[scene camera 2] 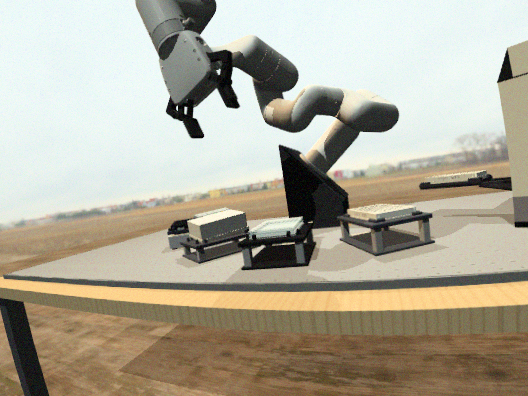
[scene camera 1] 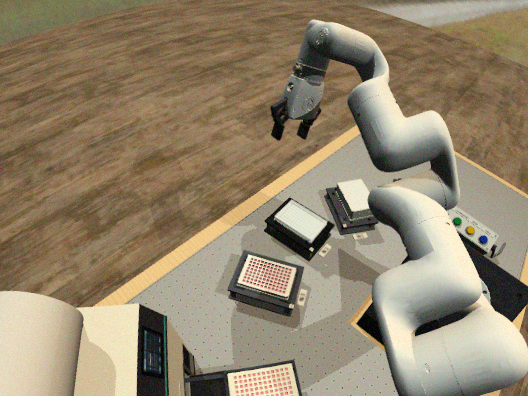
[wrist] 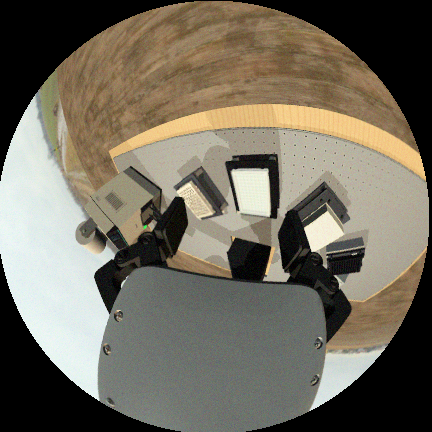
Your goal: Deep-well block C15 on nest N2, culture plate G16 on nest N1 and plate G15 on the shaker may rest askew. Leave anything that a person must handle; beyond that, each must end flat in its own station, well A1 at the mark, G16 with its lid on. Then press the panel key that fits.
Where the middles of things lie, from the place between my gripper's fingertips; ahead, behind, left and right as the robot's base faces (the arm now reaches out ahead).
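Scene:
Cream plate (scene camera 1: 353,195): my gripper 180 mm past it, 150 mm to the left of it, 190 mm above it.

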